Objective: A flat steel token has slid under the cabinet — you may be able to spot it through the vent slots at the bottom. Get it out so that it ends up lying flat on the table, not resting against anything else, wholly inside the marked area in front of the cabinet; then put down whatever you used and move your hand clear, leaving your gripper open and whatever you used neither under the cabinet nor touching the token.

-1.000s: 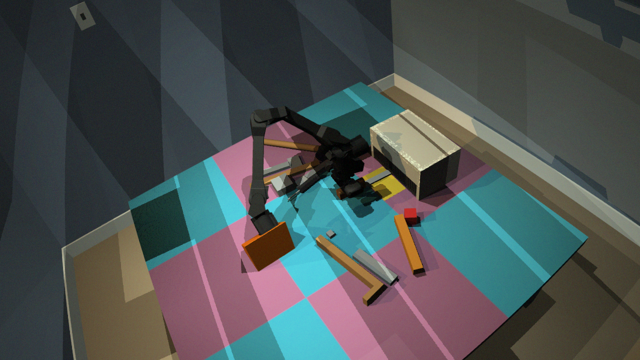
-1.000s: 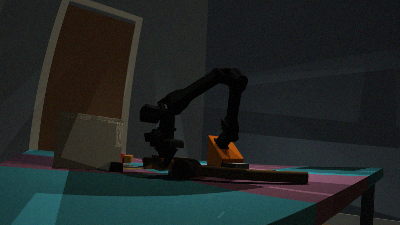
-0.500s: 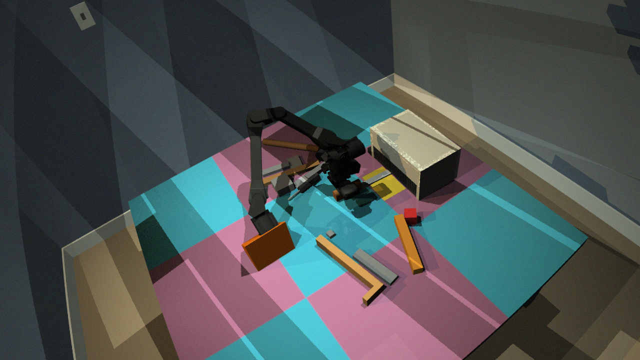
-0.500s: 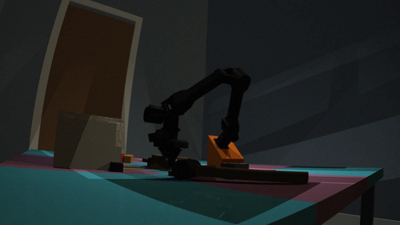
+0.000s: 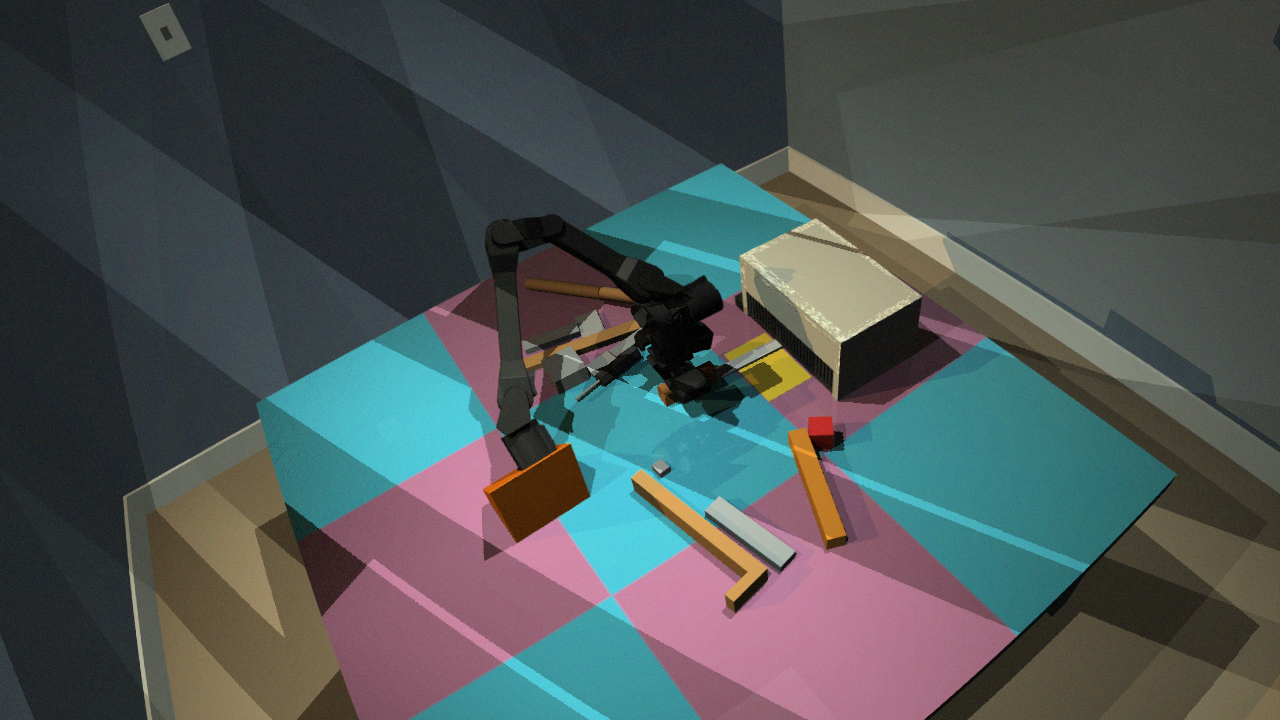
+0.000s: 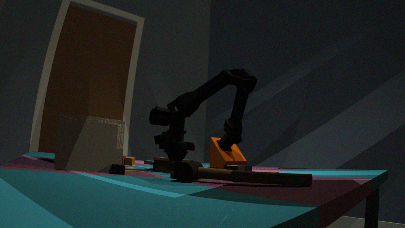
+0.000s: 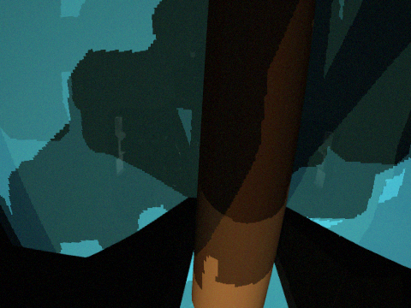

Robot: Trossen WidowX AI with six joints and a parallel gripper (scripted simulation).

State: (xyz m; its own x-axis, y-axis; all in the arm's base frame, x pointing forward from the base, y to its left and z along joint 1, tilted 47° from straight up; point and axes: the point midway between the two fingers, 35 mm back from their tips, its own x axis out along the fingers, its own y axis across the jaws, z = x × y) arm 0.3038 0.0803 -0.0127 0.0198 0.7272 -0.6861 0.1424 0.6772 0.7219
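My gripper tip is now 90 mm past the screwdriver and 120 mm to the right of it. From my gripper tip the other things lie so: long wooden stick 90 mm behind, 240 mm to the left; small grey cube 130 mm behind, 120 mm to the right; grey block 130 mm behind, 190 mm to the left, 10 mm above.
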